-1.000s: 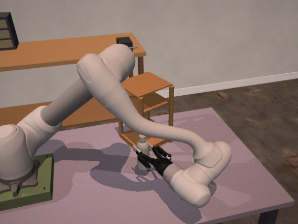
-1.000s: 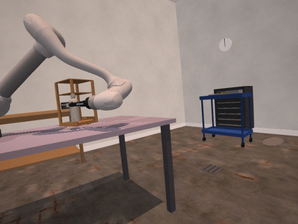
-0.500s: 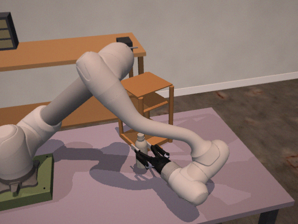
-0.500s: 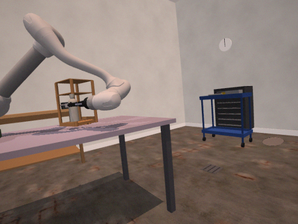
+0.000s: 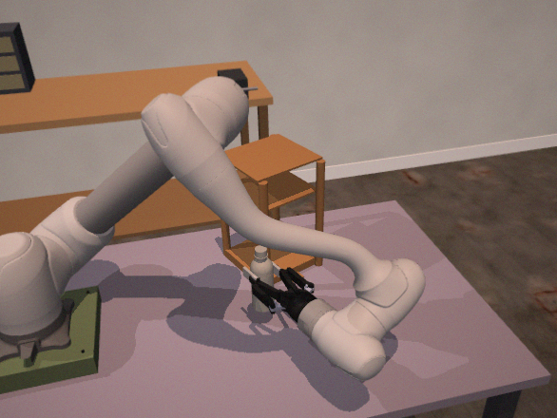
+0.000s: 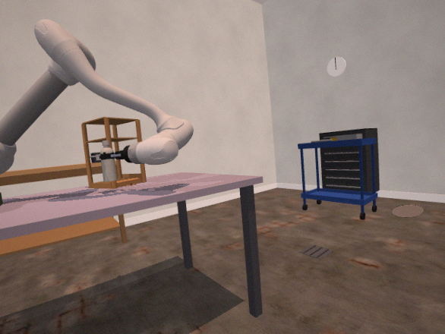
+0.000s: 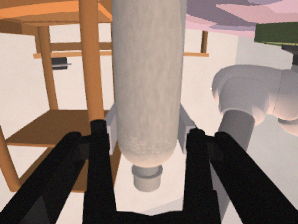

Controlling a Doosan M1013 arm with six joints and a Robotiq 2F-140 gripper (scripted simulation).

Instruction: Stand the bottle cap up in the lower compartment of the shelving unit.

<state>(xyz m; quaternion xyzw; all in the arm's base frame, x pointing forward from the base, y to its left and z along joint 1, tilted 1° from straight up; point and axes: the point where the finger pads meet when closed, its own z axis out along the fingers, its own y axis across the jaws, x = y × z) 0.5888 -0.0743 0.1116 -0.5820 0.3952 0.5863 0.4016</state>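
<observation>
My hand is 90 mm short of the wooden shelving unit, 260 mm to the right of it and 20 mm below it. The rest, counted from my hand: bottle (10 mm above).
</observation>
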